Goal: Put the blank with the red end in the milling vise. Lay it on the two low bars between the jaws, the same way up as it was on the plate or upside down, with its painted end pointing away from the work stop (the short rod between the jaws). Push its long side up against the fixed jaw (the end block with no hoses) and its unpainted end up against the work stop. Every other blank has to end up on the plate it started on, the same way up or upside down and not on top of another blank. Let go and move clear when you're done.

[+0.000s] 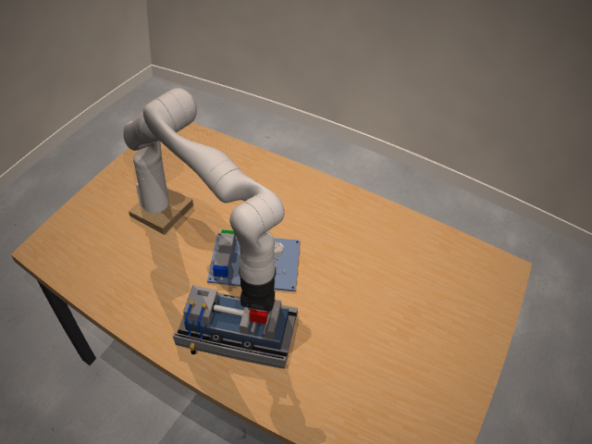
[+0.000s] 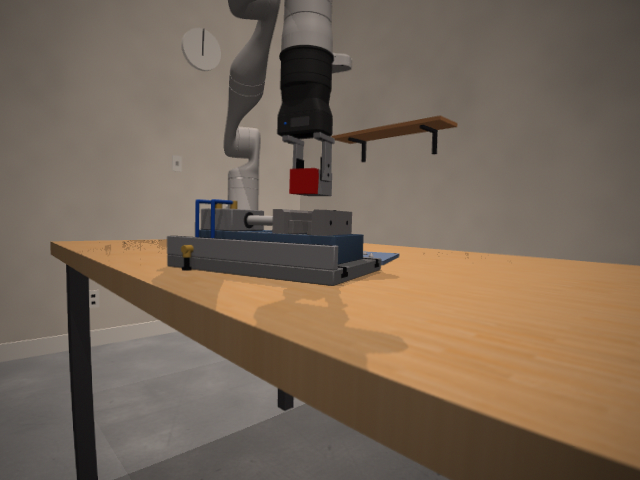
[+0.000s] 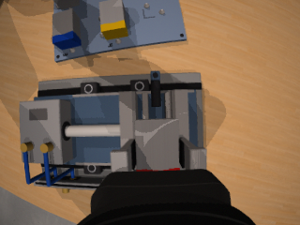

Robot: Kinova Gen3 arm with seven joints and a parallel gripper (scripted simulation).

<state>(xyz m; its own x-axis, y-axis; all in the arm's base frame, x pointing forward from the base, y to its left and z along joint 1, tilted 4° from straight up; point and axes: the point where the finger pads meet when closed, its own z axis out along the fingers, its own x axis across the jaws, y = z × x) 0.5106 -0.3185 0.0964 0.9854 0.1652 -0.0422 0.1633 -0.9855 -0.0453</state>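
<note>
Now: the fixed jaw 30 mm ahead of my hand, 20 mm to the left of it and 80 mm below it. Round my hand: moving jaw 40 mm behind, 10 mm to the left, 80 mm below; work stop 10 mm behind, 60 mm to the left, 70 mm below; red-ended blank 20 mm below.
</note>
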